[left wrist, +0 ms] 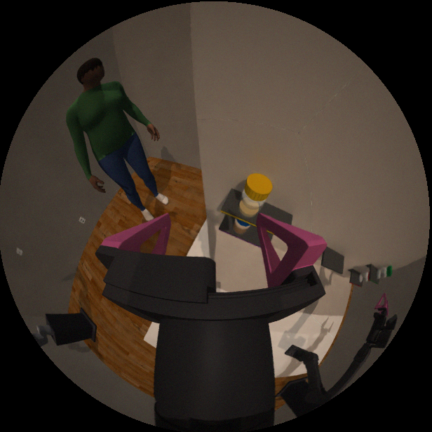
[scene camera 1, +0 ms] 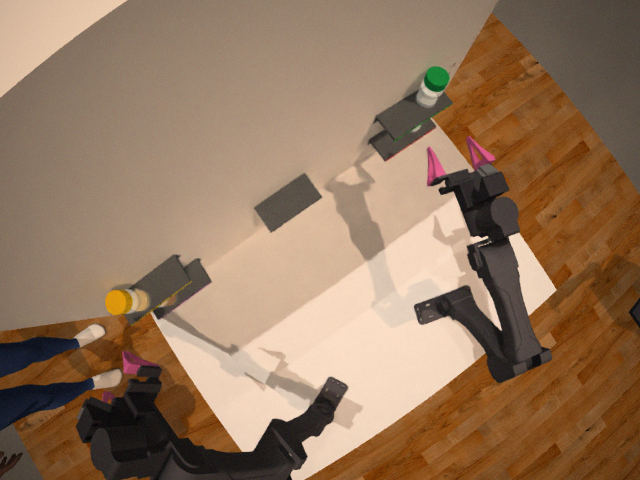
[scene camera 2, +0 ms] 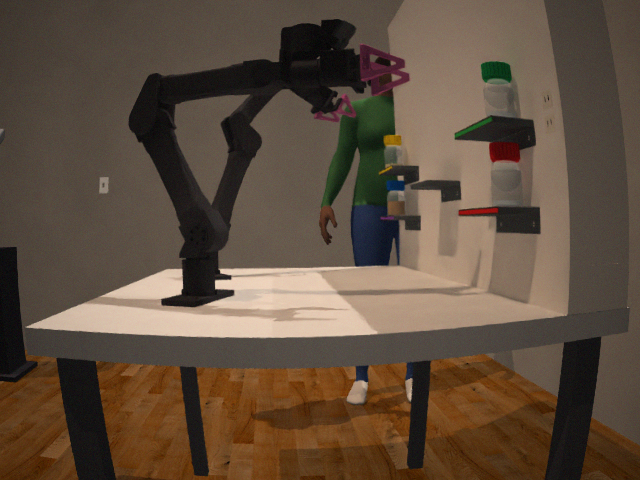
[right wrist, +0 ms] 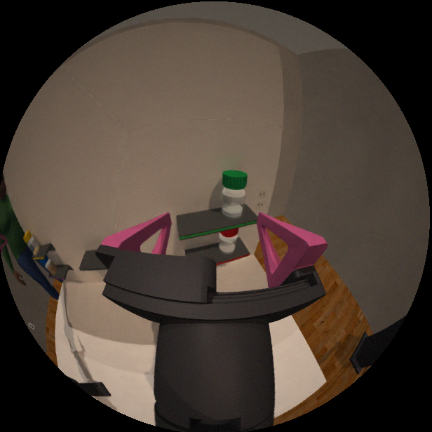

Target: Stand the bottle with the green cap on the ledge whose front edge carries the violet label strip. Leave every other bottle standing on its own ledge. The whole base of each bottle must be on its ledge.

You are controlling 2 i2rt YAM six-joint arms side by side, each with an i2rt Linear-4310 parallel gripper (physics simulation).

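Frame: origin at the left arm's base, x ahead, y left, z up, level; metres.
Seen in the pictures: left gripper, fingertip midpoint: (scene camera 1: 115, 372) (scene camera 2: 347, 118); right gripper, fingertip midpoint: (scene camera 1: 448, 142) (scene camera 2: 407, 70); left arm's base at its link origin: (scene camera 1: 323, 406); right arm's base at its link origin: (scene camera 1: 444, 305) (scene camera 2: 199, 299).
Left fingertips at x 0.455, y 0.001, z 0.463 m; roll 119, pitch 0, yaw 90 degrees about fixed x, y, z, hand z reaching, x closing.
Note:
Pixels of each thing's top centre, then the offset from my left fingertips to it.
- green-capped bottle at its top centre: (scene camera 2: 495, 65) (scene camera 1: 438, 75) 0.885 m right, 0.265 m back, 0.061 m down
- green-strip ledge at its top centre: (scene camera 2: 491, 126) (scene camera 1: 415, 108) 0.847 m right, 0.253 m back, 0.166 m down
- blue-capped bottle at its top centre: (scene camera 2: 395, 181) 0.096 m right, 0.104 m ahead, 0.201 m down
- yellow-capped bottle at its top centre: (scene camera 1: 115, 302) (scene camera 2: 392, 136) 0.092 m right, 0.104 m ahead, 0.061 m down
- yellow-strip ledge at its top centre: (scene camera 1: 151, 290) (scene camera 2: 398, 168) 0.125 m right, 0.093 m ahead, 0.166 m down
- red-capped bottle at its top centre: (scene camera 2: 504, 144) 0.882 m right, 0.263 m back, 0.201 m down
- red-strip ledge at its top centre: (scene camera 2: 496, 208) (scene camera 1: 403, 132) 0.847 m right, 0.253 m back, 0.306 m down
- plain ledge at its top centre: (scene camera 2: 434, 182) (scene camera 1: 287, 202) 0.486 m right, 0.080 m back, 0.236 m down
The green-capped bottle (scene camera 1: 428, 96) (scene camera 2: 499, 98) (right wrist: 233, 195) stands upright on the green-strip ledge (scene camera 1: 405, 116) (scene camera 2: 509, 127) (right wrist: 200, 221). The violet-strip ledge (scene camera 1: 199, 276) (scene camera 2: 412, 222) (left wrist: 256, 237) is the lower one in the far pair. It bears the blue-capped bottle (scene camera 2: 395, 198) (left wrist: 242, 226). My right gripper (scene camera 1: 454, 149) (scene camera 2: 406, 70) (right wrist: 213, 217) is open and empty, in front of the green-strip ledge and apart from the bottle. My left gripper (left wrist: 213, 217) is open and empty, back from the violet-strip ledge; in scene camera 1 its arm partly hides its fingers.
A yellow-capped bottle (scene camera 1: 119, 301) (scene camera 2: 393, 152) (left wrist: 257, 188) stands on the yellow-strip ledge (scene camera 1: 160, 279) above the violet-strip one. A red-capped bottle (scene camera 2: 506, 178) (right wrist: 228, 240) stands on the red-strip ledge (scene camera 2: 516, 212) below the green-strip one. A plain ledge (scene camera 1: 287, 202) (scene camera 2: 439, 184) sits between the pairs.

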